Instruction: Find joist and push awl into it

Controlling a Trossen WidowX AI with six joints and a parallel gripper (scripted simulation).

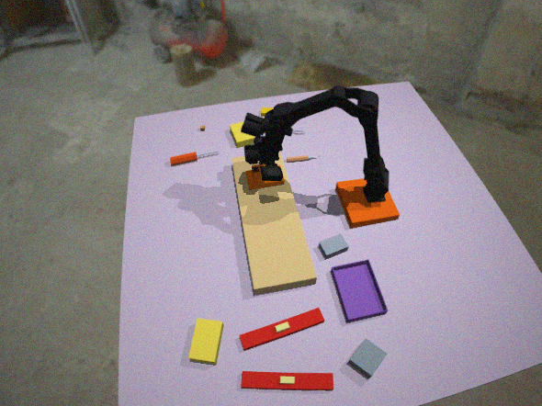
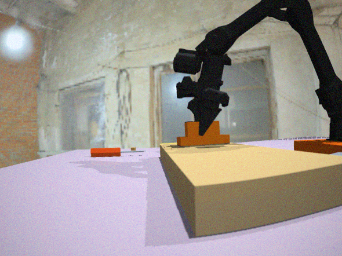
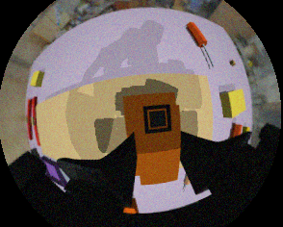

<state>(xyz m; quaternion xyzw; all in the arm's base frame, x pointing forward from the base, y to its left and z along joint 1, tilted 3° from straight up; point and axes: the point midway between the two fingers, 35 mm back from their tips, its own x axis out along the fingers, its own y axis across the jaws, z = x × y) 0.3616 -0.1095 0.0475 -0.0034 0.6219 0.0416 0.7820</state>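
Now: gripper tip 230 mm past the purple tray, 430 mm to the right of it and 50 mm above it. Also, from my gripper tip: awl: 180 mm behind, 120 mm to the right, 60 mm below; then orange stud finder: 10 mm ahead, 20 mm above; then dark square indicator: 20 mm ahead, 40 mm above.
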